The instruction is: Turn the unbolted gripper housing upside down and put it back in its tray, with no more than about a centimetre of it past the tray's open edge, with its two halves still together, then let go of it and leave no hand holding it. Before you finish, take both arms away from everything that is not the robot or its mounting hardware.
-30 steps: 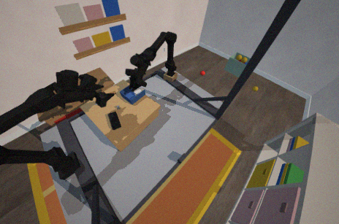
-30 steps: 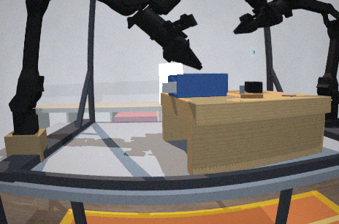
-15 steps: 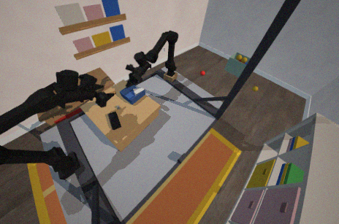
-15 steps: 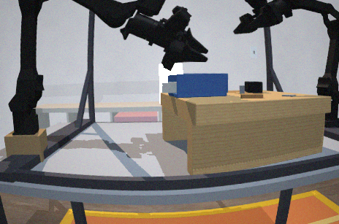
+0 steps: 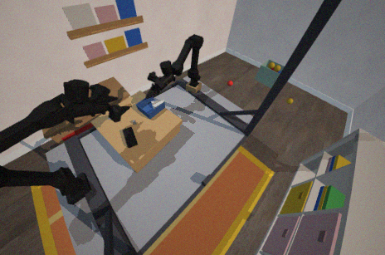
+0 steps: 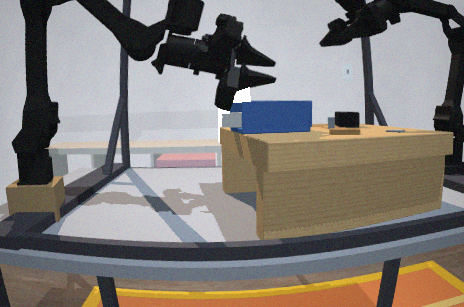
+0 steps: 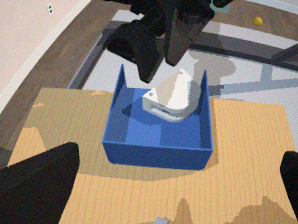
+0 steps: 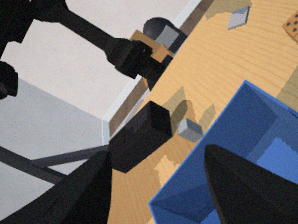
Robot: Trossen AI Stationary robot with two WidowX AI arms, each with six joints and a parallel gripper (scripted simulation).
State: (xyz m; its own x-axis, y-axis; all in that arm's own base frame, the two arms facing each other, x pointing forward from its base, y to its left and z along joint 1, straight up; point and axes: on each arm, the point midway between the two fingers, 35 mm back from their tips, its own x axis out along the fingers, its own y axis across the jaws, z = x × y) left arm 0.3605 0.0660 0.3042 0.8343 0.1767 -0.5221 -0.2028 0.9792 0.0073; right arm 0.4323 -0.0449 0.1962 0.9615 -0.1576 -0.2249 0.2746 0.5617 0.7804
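Right now my right hand is 100 mm above the blue tray and 50 mm to the right of it. The rest, counted from my right hand: wooden block 170 mm below, 140 mm to the left.
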